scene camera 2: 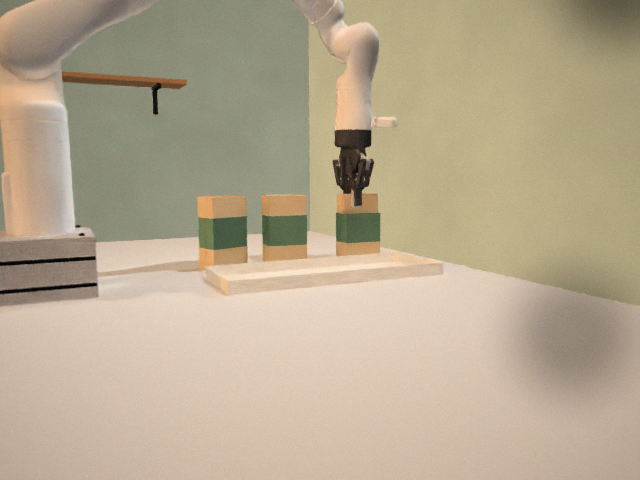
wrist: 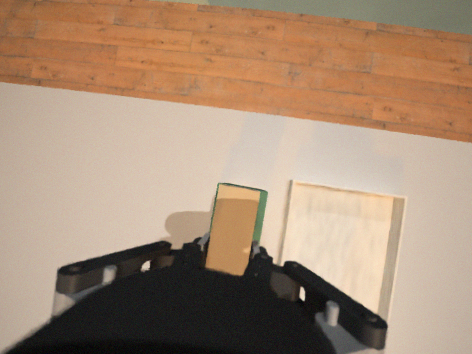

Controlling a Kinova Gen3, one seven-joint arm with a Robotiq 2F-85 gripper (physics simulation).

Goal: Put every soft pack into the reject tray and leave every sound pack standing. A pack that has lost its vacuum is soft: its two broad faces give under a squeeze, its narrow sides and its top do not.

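Places are measured from the arm's base along level axes (x ahead, y left, z up), in centimetres.
Pixels of known places: gripper, fingertip midpoint: (scene camera 2: pixel 351 208) (wrist: pixel 230 247); arm's base, origin of the base link: (scene camera 2: pixel 43 232).
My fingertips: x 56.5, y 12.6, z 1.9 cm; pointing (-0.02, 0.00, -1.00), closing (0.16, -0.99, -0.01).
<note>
Ahead of a thing's pixels: the offset from my fingertips to its top centre. Level surfaces: height alone.
Three tan packs with green bands stand upright in scene camera 2: a left pack (scene camera 2: pixel 222 232), a middle pack (scene camera 2: pixel 284 229) and a right pack {dy +0.0, dx +1.5, dz +3.0 cm} (scene camera 2: pixel 357 227) (wrist: pixel 232 215). My gripper (scene camera 2: pixel 351 197) (wrist: pixel 230 247) points down at the upper part of the right pack, one fingertip against each broad face. It is shut on this pack, whose top looks pinched narrower than the green band showing beside it in the wrist view. The pale reject tray {dy -15.8, dx -10.6, dz -8.8 cm} (scene camera 2: pixel 330 280) (wrist: pixel 393 240) lies in front of the packs and holds no pack. The fingertips are partly hidden in the wrist view.
The robot's base block (scene camera 2: pixel 49 276) stands at the left on the pale table {dz -11.0 cm} (scene camera 2: pixel 310 372) (wrist: pixel 100 150). The table's far edge borders a wooden floor (wrist: pixel 225 60) in the wrist view. A wall shelf (scene camera 2: pixel 124 80) hangs at the back left.
</note>
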